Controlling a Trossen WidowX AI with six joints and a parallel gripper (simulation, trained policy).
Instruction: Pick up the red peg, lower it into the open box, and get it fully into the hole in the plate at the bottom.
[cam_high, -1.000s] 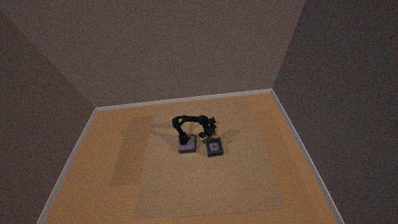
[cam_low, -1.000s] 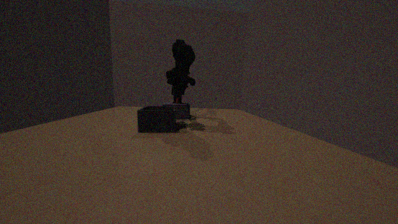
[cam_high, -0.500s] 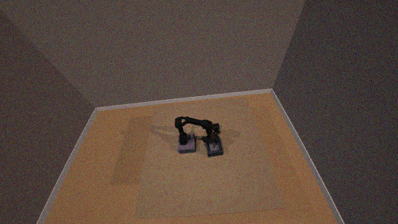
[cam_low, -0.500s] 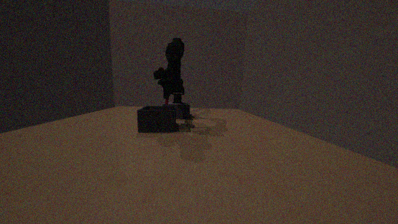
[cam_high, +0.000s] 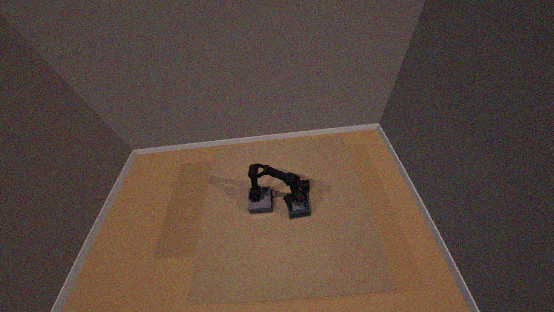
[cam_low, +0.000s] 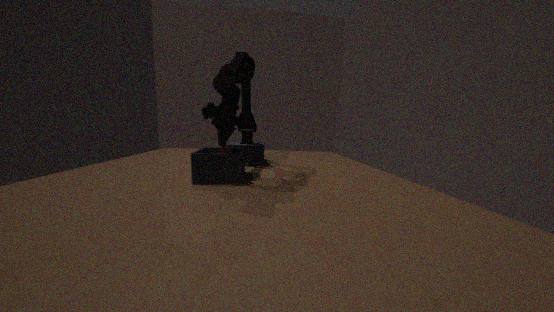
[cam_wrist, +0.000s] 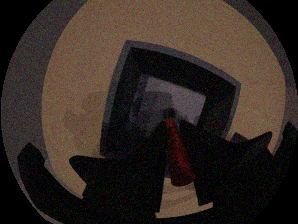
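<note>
Now: gripper tip 10 mm to the right of the red peg, 10 mm below it and 10 mm past it. The rest, counted from my gripper tip: dark box 90 mm below; then grey plate 70 mm below.
</note>
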